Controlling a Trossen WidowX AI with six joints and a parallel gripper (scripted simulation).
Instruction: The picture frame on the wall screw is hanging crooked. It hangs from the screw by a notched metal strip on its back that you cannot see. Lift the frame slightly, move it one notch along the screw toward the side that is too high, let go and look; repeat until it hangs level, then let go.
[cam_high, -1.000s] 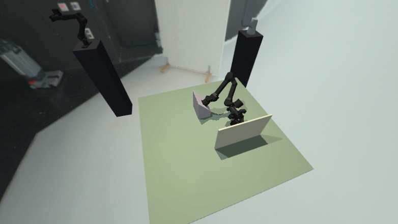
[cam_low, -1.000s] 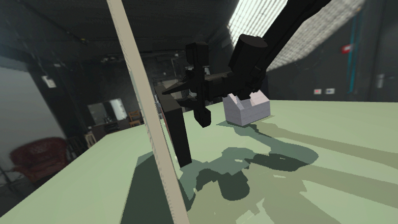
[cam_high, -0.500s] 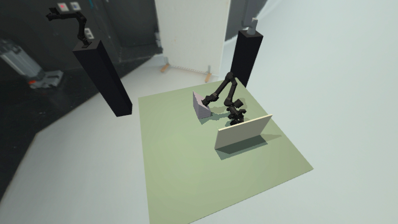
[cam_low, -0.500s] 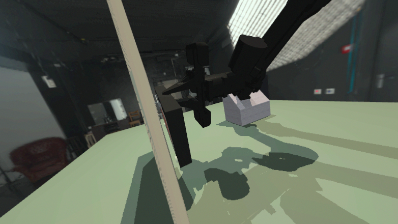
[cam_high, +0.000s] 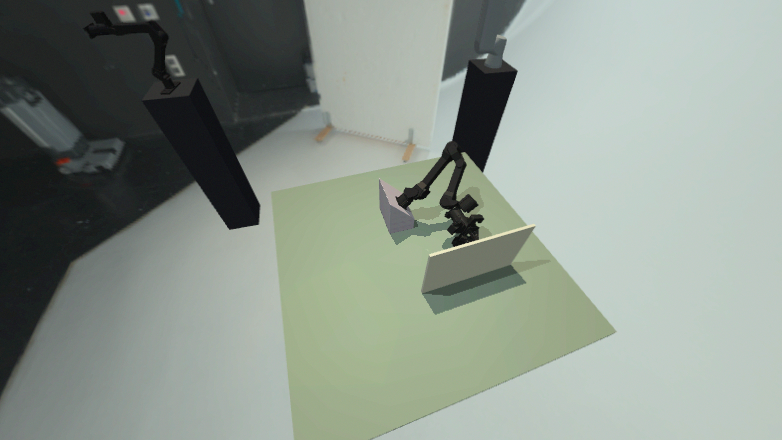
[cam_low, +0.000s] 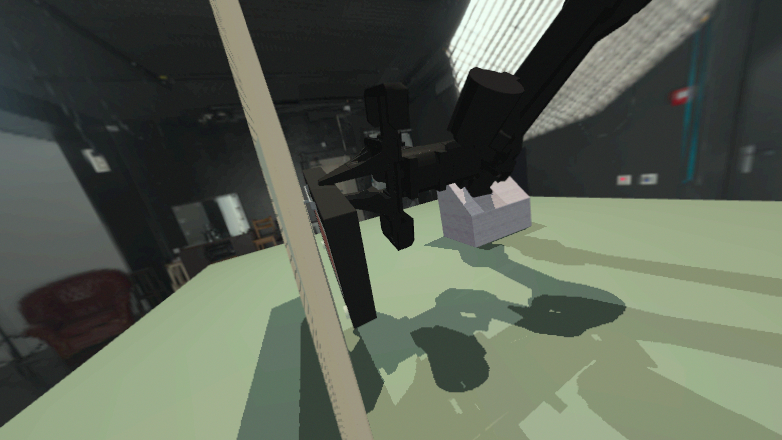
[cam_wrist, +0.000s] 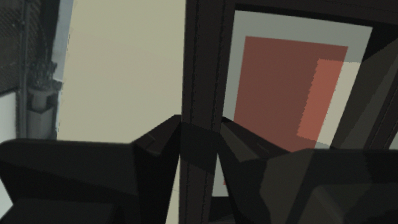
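The picture frame is 5 cm below my gripper tip, 1 cm to the right of it and 1 cm ahead of it. From my gripper tip the other things lie so: wall panel (6 cm below, 2 cm ahead).
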